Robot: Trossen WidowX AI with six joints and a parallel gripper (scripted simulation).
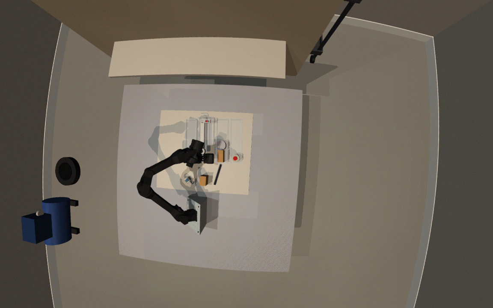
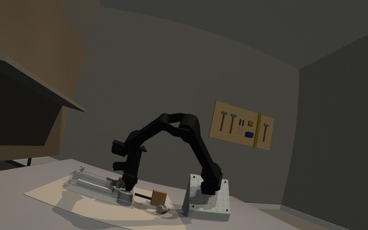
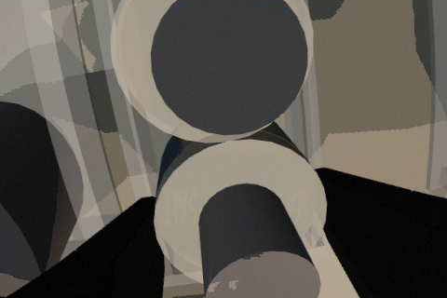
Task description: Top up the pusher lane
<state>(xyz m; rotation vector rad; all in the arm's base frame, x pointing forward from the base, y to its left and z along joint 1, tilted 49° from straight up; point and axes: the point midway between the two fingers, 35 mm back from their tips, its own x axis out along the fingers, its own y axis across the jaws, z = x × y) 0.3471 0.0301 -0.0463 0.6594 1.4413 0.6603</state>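
The black rod lies 11 cm behind my gripper tip, 10 cm to the right of it and 2 cm below it. Also, from my gripper tip: grey pusher plate: 16 cm ahead, 3 cm to the right, 2 cm above.
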